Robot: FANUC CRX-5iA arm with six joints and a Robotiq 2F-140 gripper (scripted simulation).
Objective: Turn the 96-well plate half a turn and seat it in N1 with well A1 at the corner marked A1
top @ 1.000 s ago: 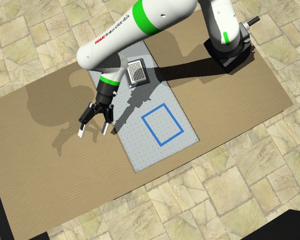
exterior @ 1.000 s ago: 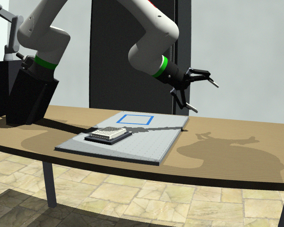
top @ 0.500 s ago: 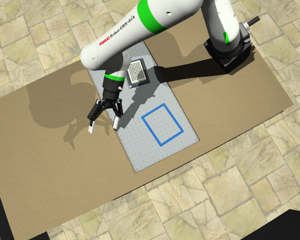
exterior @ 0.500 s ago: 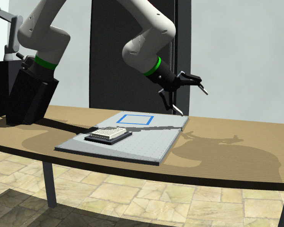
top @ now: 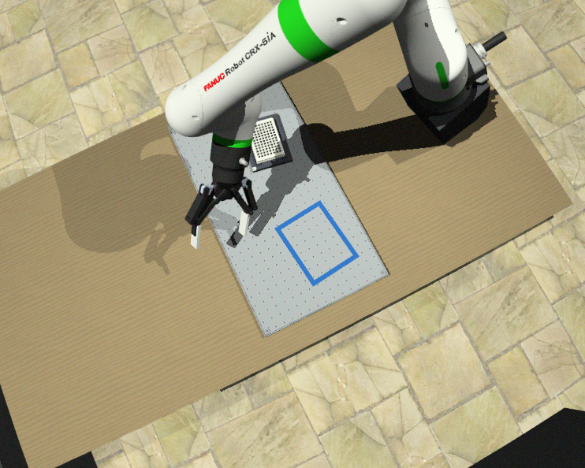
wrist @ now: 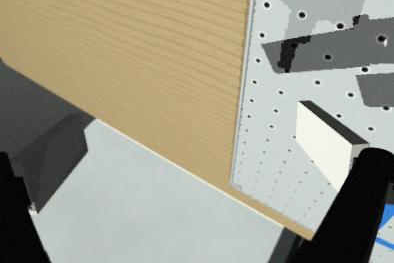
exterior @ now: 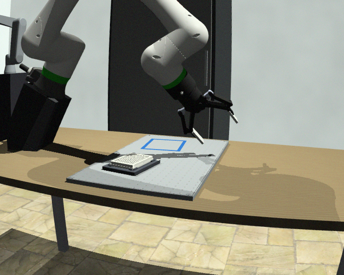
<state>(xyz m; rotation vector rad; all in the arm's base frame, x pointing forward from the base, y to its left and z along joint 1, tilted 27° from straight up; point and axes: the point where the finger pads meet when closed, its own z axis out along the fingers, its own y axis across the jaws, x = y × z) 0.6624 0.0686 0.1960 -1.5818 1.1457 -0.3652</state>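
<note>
My hand is 23 cm past the white 96-well plate, 24 cm to the left of it and 8 cm above it. From my hand the other things lie so: dark plate nest N1: 23 cm behind, 24 cm to the right, 9 cm below; then A1 label: 17 cm behind, 17 cm to the right, 8 cm below.
</note>
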